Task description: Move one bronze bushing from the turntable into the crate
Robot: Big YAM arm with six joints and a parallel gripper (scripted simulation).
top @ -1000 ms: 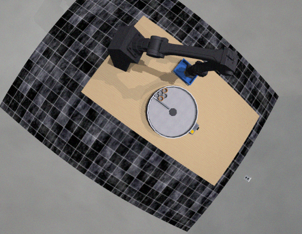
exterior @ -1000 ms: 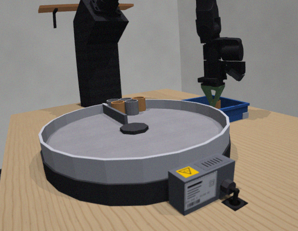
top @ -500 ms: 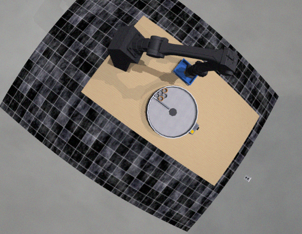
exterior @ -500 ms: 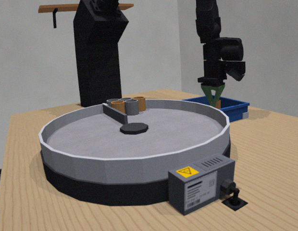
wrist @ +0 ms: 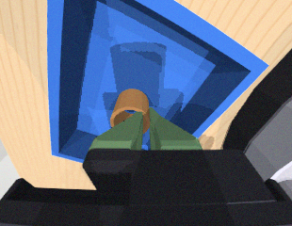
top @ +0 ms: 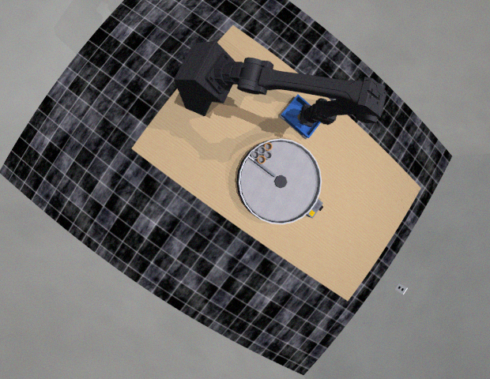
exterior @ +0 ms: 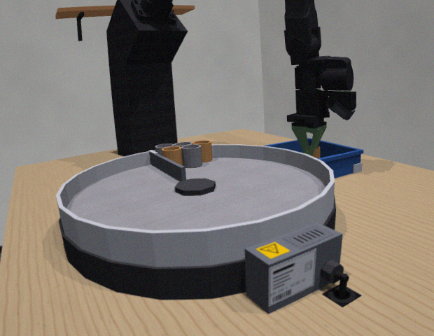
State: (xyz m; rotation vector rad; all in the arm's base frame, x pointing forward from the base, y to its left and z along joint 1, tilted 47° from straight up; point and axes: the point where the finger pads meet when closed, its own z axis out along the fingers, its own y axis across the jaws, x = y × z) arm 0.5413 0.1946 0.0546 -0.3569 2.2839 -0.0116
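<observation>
Right now my hand is 2 cm above the blue crate, 1 cm to the right of it and 1 cm past it.
</observation>
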